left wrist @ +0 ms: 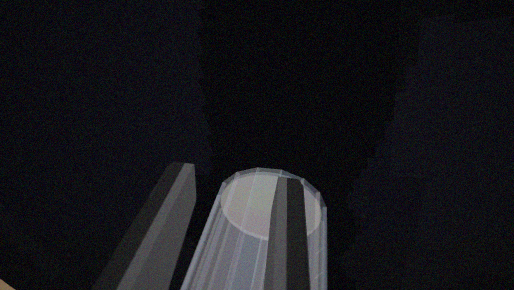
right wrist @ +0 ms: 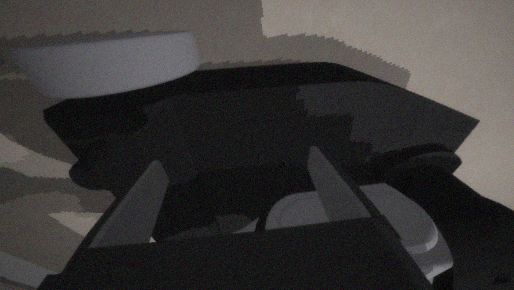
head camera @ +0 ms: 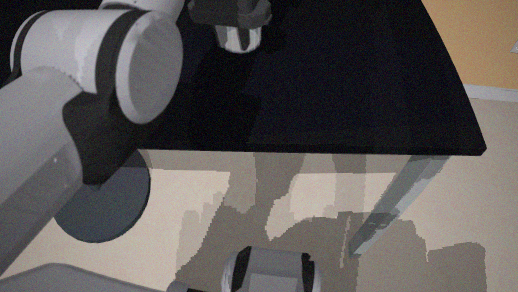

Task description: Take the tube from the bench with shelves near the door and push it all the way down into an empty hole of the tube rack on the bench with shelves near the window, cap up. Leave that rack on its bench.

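Places are measured from the robot's base along level axes (x right, y ahead, z up), in millimetres.
Where they show: left gripper, fingertip midpoint: (left wrist: 234,187) (head camera: 234,45); right gripper, fingertip midpoint: (right wrist: 238,163).
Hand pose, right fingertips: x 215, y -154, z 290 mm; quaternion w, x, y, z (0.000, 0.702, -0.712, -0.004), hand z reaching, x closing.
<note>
After its pixels a point has its place.
A clear, hollow, round vessel with a pale bottom (head camera: 254,41) {z 783, x -84, y 401 mm} (left wrist: 245,200) {z 787, x -104, y 389 mm} stands on the black bench top (head camera: 350,100) {z 763, x 81, y 312 mm} (left wrist: 100,100) {z 763, x -21, y 346 mm}, at the top centre of the head view. My left gripper (head camera: 232,42) {z 811, x -109, y 354 mm} (left wrist: 234,187) {z 811, x -109, y 354 mm} is partly open, with nothing gripped. In the left wrist view one finger overlaps the vessel and the other is at its left; whether the first is inside or in front of it, I cannot tell. My right gripper (right wrist: 238,163) {z 289, x 215, y -154 mm} is open and empty, away from the bench top. The tube, its cap and the tube rack do not show.
The bench's front edge crosses the head view, with a grey-blue leg (head camera: 395,205) {z 462, x 265, y 282 mm} below its right end. A dark round disc (head camera: 110,210) {z 30, x -611, y 312 mm} is beneath my left arm (head camera: 45,135) {z 1041, x -147, y 19 mm}. An orange wall (head camera: 485,45) {z 355, x 861, y 1154 mm} stands at the upper right. A pale rounded part (right wrist: 120,65) shows in the right wrist view.
</note>
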